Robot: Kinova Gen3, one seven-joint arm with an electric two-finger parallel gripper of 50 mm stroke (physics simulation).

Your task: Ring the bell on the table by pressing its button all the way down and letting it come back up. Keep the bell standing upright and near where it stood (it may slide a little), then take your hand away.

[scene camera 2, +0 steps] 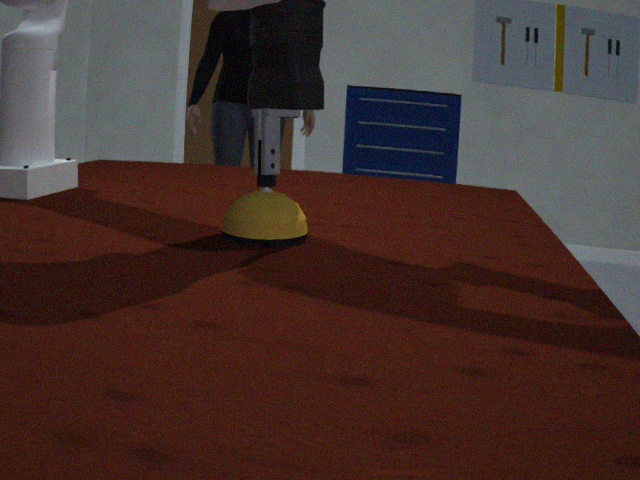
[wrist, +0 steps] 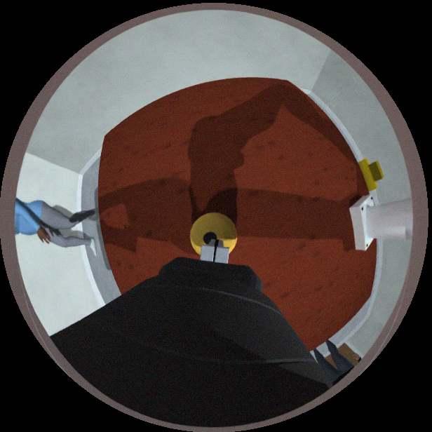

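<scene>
The bell has a yellow dome on a dark base and stands upright on the reddish-brown table. Its black button sits above the dome's top, with a very short piece of light stem showing under it in the scene view. My gripper is shut and empty, pointing down. Its fingertips touch the top of the button in the scene view and partly cover it in the wrist view. The button is low, close to the dome.
The white robot base stands on the table, at the left in the scene view. A blue drawer cabinet and a person in black are behind the table. A person in blue shows at the left of the wrist view.
</scene>
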